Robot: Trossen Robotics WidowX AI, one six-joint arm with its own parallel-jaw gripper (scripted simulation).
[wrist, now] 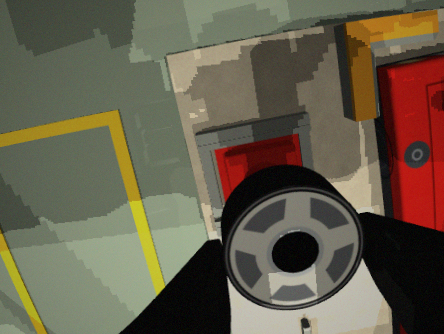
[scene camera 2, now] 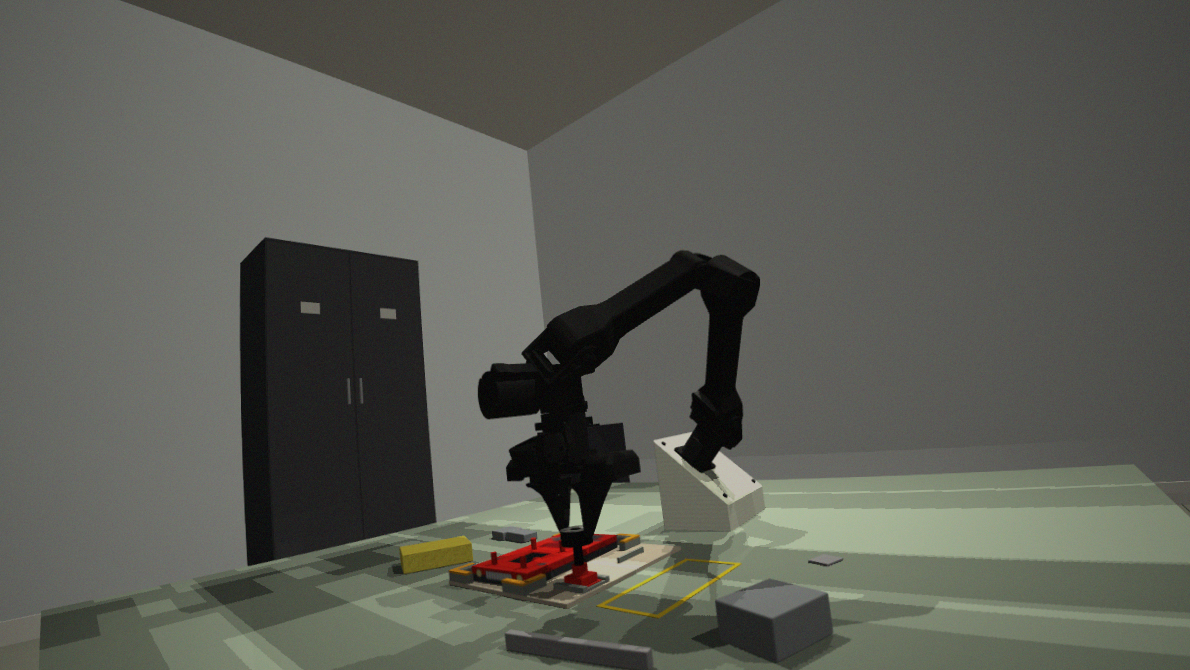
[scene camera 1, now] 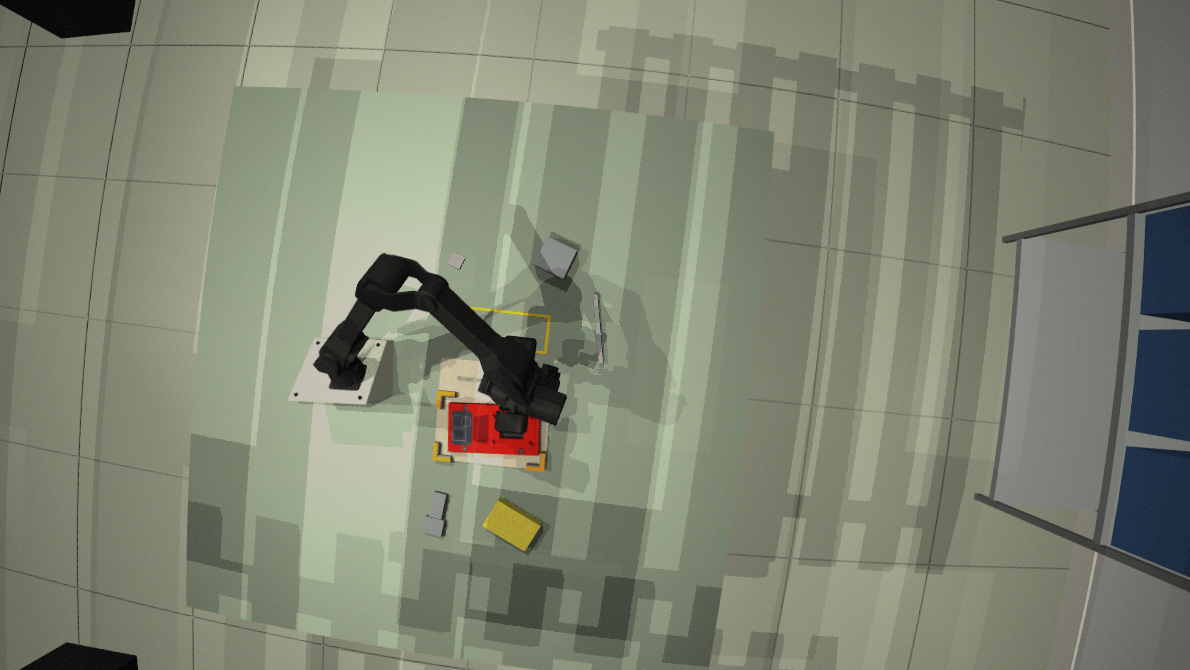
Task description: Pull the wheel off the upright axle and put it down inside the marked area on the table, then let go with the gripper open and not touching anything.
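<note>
On scene camera 2 you've got the gripper [scene camera 2: 576, 535], and it's holding a wheel; there's also a red fixture plate [scene camera 2: 548, 556] and a yellow block [scene camera 2: 430, 555]. The wrist view gives you that wheel [wrist: 274, 201], plus the gripper [wrist: 289, 240] and the plate [wrist: 402, 130], but the yellow block is out of frame in the wrist view. As for scene camera 1, the gripper [scene camera 1: 520, 381] is there, and so are the plate [scene camera 1: 471, 429] and the yellow block [scene camera 1: 507, 521].
</note>
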